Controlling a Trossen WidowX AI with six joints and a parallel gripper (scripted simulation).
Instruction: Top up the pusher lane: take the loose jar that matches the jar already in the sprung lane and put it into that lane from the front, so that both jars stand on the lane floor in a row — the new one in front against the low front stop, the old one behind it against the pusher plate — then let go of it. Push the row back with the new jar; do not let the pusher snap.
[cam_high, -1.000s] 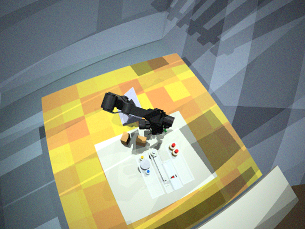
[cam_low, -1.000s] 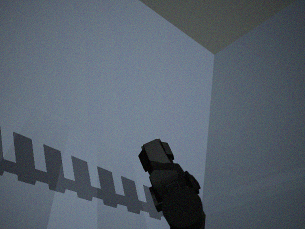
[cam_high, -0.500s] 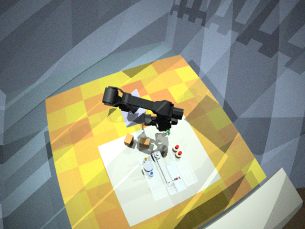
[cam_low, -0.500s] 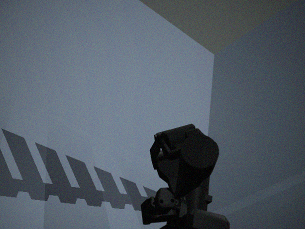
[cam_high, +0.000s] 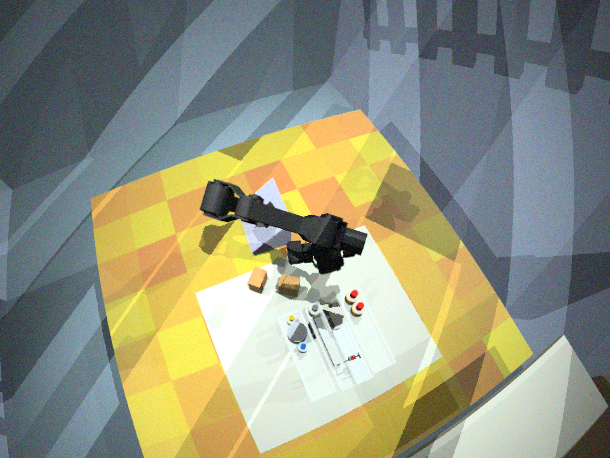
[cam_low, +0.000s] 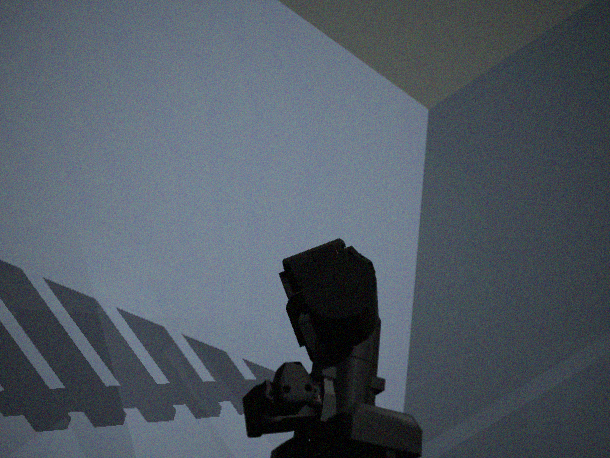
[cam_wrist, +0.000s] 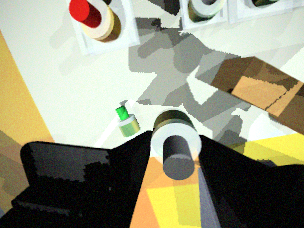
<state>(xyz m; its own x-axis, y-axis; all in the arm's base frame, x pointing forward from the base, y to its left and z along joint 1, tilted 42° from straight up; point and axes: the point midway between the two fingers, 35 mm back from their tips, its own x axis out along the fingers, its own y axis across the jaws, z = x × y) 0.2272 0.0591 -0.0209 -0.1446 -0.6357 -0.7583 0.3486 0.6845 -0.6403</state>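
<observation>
My gripper tip is now 15 cm to the left of the large grey cylinder, 15 cm short of it and 9 cm above it. From my gripper tip the other things lie so: red mark 30 cm ahead, 5 cm to the right, 5 cm below; lane rack 26 cm ahead, 10 cm below, 6 cm to the right.
</observation>
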